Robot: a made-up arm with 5 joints. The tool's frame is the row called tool.
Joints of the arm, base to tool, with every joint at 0 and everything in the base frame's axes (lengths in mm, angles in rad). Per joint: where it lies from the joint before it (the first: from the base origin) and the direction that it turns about. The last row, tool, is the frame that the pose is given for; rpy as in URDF.
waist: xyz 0 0 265.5 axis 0 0 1
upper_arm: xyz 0 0 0 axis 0 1 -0.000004
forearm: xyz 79.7 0 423.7 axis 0 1 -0.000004
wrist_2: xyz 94.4 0 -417.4 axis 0 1 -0.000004
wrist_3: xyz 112.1 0 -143.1 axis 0 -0.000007 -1
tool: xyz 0 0 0 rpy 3.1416 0 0
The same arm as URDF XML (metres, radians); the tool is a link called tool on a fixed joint. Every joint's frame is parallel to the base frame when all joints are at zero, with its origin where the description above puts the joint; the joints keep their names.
<robot name="arm">
<joint name="tool_joint" type="fixed"><parent link="link5"/><child link="tool"/><origin xyz="0 0 0" rpy="-3.1416 0 0"/></joint>
<joint name="wrist_3" type="continuous"><parent link="link4"/><child link="link5"/><origin xyz="0.1121 0 -0.1431"/><axis xyz="0 0 -1"/></joint>
<joint name="wrist_2" type="continuous"><parent link="link3"/><child link="link4"/><origin xyz="0.0944 0 -0.4174"/><axis xyz="0 1 0"/></joint>
<joint name="forearm" type="continuous"><parent link="link2"/><child link="link3"/><origin xyz="0.0797 0 0.4237"/><axis xyz="0 1 0"/></joint>
<joint name="upper_arm" type="continuous"><parent link="link1"/><child link="link2"/><origin xyz="0 0 0"/><axis xyz="0 1 0"/></joint>
<joint name="waist" type="continuous"><parent link="base_link"/><child link="link1"/><origin xyz="0 0 0.2655"/><axis xyz="0 0 1"/></joint>
<link name="base_link"/>
<link name="link1"/>
<link name="link2"/>
<link name="link3"/>
<link name="link4"/>
<link name="link5"/>
<link name="tool"/>
</robot>

